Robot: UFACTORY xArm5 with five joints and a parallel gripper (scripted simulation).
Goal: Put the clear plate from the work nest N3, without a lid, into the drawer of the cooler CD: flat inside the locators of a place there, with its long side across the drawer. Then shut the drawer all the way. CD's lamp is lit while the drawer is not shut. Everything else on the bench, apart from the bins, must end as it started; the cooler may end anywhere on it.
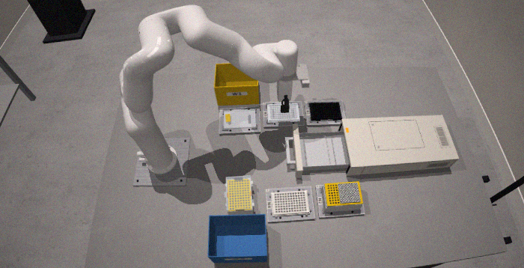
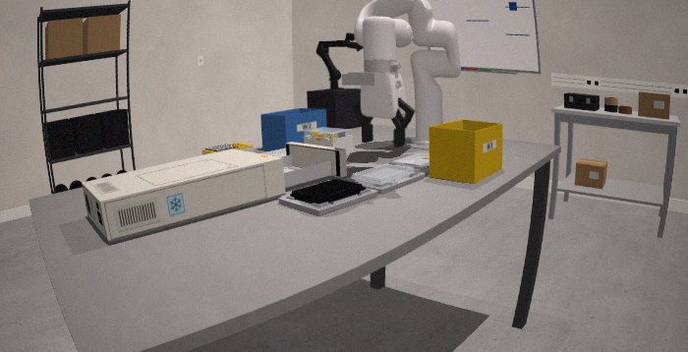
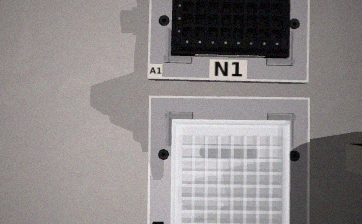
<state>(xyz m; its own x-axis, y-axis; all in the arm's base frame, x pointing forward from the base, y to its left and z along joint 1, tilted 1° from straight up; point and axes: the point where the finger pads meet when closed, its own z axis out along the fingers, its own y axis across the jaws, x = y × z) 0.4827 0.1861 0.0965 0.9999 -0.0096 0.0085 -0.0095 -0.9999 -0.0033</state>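
The clear plate is 80 mm below my hand. The rest, counted from my hand: grey nest (90 mm below); then black plate (170 mm ahead, 80 mm below); then flat lid (180 mm behind, 20 mm to the right, 80 mm below).
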